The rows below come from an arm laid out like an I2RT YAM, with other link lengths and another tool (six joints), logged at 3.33 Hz.
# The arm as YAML. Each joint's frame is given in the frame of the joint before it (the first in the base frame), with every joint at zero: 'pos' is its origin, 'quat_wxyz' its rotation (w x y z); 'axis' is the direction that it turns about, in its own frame. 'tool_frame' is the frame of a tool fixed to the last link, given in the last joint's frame.
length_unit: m
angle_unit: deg
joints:
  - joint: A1
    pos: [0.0, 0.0, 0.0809]
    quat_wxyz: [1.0, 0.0, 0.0, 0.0]
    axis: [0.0, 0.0, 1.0]
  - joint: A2
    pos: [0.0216, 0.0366, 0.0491]
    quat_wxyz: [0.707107, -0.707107, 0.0, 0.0]
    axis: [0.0, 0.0, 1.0]
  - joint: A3
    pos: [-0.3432, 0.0, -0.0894]
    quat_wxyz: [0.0, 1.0, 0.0, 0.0]
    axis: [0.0, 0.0, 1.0]
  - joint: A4
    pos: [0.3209, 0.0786, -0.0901]
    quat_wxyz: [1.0, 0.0, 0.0, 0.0]
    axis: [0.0, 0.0, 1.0]
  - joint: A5
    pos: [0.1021, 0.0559, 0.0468]
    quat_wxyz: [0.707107, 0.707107, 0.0, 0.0]
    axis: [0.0, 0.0, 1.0]
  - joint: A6
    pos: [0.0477, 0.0, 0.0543]
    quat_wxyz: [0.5, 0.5, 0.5, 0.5]
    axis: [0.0, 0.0, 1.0]
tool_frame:
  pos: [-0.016, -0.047, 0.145]
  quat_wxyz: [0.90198, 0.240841, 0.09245, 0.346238]
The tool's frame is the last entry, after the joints.
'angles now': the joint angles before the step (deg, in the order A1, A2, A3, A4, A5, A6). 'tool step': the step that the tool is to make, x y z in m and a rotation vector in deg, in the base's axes. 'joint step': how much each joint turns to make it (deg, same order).
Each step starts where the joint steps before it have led.
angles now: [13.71, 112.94, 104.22, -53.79, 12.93, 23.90]
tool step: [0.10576, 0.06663, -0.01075, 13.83, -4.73, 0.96]
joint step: [0.71, 18.15, 22.95, 2.37, -10.64, 6.15]
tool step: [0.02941, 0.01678, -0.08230, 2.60, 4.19, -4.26]
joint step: [0.96, 10.76, 6.86, 0.27, -0.19, 6.33]
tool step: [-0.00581, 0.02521, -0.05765, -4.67, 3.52, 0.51]
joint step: [2.81, 5.45, 2.38, -1.67, 4.13, 0.36]
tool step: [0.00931, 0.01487, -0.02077, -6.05, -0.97, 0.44]
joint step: [2.11, 5.98, 7.47, -2.39, 6.16, -1.14]
